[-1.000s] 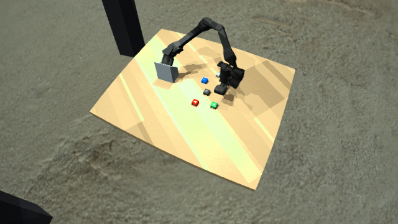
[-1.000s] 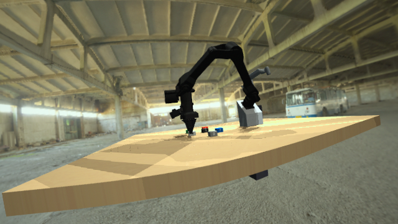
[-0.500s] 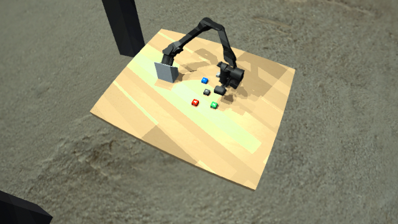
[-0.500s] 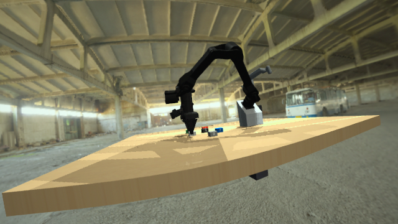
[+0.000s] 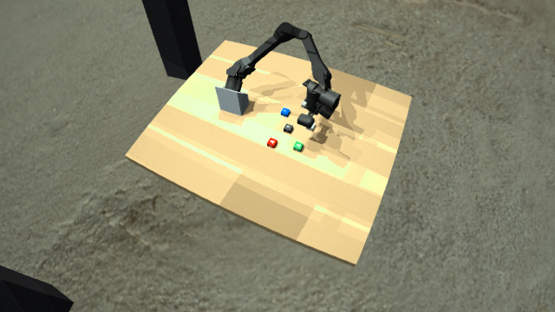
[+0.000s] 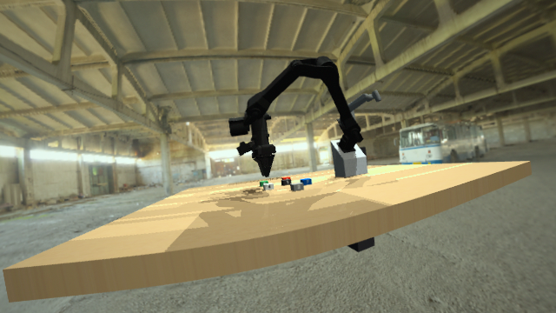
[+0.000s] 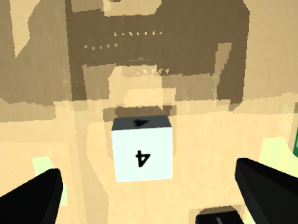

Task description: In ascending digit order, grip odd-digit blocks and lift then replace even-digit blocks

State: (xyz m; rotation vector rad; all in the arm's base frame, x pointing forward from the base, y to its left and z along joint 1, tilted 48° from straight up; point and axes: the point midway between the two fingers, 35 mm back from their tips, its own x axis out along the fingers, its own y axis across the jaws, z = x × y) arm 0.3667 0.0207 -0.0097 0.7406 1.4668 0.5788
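My gripper tip is now 1 cm past the white block and 4 cm above it. Also, from my gripper tip: black block: 9 cm behind, 4 cm to the right, 3 cm below; then grey block: 7 cm behind, 11 cm to the left, 3 cm below; then green block: 2 cm behind, 12 cm to the right, 3 cm below.
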